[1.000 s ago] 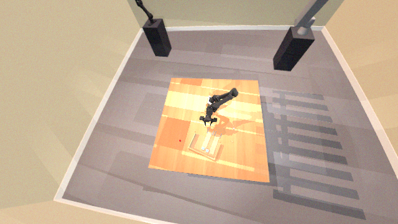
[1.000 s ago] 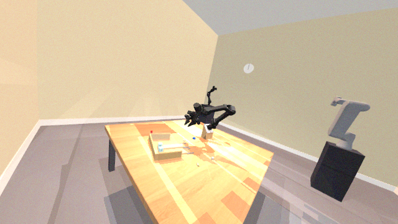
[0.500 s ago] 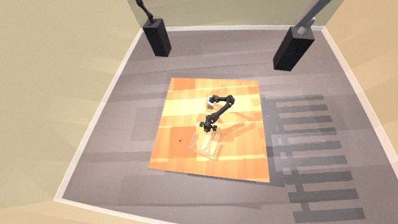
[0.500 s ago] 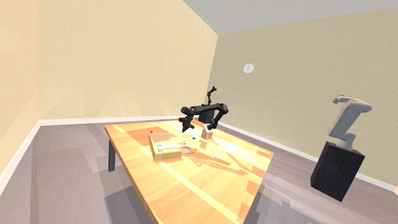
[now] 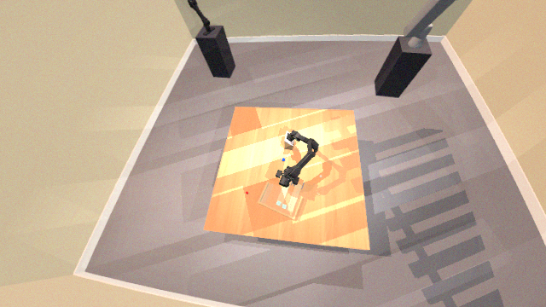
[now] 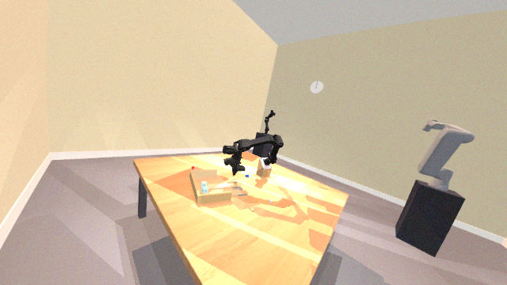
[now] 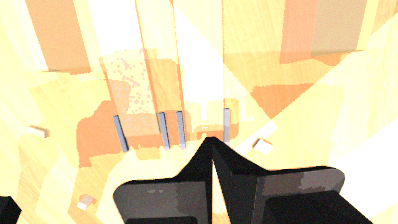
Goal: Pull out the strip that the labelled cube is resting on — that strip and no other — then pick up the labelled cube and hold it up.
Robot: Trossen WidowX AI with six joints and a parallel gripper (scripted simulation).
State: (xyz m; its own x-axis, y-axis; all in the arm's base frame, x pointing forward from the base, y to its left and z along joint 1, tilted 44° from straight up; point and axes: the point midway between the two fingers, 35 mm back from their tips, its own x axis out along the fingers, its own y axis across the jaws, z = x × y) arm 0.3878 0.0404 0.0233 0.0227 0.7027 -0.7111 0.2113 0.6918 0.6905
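My gripper tip is now 210 mm past the tiny blue piece, 70 mm to the left of it and 70 mm above it. The rest, counted from my gripper tip: pale speckled band: 120 mm ahead, 80 mm to the left, 70 mm below; then red marker: 160 mm ahead, 330 mm to the right, 60 mm below.
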